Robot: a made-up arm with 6 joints.
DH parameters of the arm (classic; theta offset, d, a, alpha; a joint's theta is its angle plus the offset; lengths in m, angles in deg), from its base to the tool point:
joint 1: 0 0.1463 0 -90
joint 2: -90 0 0.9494 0
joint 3: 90 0.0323 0 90
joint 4: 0 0.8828 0 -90
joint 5: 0 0 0 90
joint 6: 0 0.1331 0 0
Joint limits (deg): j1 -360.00..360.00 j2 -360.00..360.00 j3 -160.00..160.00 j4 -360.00..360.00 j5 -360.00..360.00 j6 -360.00..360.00
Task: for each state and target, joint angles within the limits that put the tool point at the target. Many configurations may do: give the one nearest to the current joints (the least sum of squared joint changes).
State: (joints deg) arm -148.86 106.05 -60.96 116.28 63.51 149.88
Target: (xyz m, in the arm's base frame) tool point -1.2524 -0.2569 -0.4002
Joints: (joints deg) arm -174.80 155.04 -80.98 119.94 72.50 149.88
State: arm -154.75 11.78 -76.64 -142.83 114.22 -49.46
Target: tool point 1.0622 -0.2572 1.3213
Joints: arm -195.83 -16.73 -48.19 -144.93 102.37 -49.46
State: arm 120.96 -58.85 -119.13 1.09 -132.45 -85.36
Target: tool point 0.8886 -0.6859 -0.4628
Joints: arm 143.68 -79.33 -79.68 3.29 -128.17 -85.36
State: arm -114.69 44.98 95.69 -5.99 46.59 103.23
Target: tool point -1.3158 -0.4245 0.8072
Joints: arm -162.84 26.09 69.91 -9.47 43.24 103.23
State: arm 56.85 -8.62 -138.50 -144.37 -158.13 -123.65
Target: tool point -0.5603 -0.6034 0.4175
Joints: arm 51.70 -22.14 -124.11 -144.64 -154.30 -123.65
